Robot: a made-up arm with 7 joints.
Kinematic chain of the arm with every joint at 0, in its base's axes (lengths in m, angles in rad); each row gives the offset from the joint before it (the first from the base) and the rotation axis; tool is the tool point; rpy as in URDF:
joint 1: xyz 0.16 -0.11 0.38 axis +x
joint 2: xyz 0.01 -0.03 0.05 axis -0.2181 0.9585 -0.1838
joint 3: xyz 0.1 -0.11 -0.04 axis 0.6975 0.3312 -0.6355
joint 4: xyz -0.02 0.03 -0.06 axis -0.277 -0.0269 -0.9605
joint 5: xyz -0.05 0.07 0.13 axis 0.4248 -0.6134 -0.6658
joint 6: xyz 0 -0.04 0.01 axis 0.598 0.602 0.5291
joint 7: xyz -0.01 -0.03 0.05 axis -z
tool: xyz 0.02 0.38 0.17 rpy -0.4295 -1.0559 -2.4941
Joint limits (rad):
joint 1: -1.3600..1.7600
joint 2: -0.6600..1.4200
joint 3: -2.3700..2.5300
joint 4: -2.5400..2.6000
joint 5: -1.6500..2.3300
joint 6: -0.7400..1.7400
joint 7: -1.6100..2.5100
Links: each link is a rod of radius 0.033 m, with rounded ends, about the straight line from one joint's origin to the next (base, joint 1, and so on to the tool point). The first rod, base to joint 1, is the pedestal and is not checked.
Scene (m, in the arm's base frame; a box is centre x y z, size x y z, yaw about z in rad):
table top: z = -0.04
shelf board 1: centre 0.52 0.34 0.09 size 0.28 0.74 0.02 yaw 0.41
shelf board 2: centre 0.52 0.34 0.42 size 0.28 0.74 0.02 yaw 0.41
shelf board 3: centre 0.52 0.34 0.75 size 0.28 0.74 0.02 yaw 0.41
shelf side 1: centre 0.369 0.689 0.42 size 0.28 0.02 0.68 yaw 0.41
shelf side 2: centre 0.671 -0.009 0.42 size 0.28 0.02 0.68 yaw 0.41
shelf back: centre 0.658 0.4 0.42 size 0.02 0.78 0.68 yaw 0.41
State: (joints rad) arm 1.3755 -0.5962 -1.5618 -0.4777 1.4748 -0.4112 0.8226
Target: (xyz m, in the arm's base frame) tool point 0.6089 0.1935 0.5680
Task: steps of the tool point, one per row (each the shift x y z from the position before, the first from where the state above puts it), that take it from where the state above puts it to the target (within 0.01 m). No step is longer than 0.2 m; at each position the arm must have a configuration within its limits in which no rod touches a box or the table.
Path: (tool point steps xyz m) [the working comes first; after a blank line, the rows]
Joints at the target: -0.7958 -0.4415 -1.3336 -2.2037 1.5919 -0.5221 1.8976
Straight joint move there: touches shelf board 3.

1: 0.0573 -0.0629 0.1130
2: 0.0823 0.0173 0.1388
3: 0.0960 0.1038 0.1064
4: 0.0939 0.1563 0.0244
5: 0.0758 0.1510 -0.0739
6: 0.0812 0.0492 -0.0178
7: 0.0776 0.0328 -0.0165
8: 0.0690 0.0243 -0.0145
9: 0.0577 0.0237 -0.0167
10: 0.0451 0.0282 -0.0254

